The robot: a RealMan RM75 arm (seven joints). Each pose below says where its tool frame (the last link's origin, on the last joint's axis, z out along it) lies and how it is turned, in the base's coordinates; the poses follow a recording.
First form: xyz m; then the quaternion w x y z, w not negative.
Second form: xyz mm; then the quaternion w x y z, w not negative. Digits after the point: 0 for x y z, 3 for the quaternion.
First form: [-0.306, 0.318, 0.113, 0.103, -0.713, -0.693, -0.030]
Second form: [-306, 318, 113, 0.103, -0.713, -0.693, -0.030]
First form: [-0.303, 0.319, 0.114, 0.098, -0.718, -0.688, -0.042]
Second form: [-303, 319, 114, 0.098, -0.718, -0.688, -0.042]
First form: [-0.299, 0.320, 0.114, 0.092, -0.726, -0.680, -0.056]
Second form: [-299, 320, 114, 0.092, -0.726, -0.680, -0.056]
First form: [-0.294, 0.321, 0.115, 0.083, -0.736, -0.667, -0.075]
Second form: [-294, 321, 115, 0.083, -0.736, -0.667, -0.075]
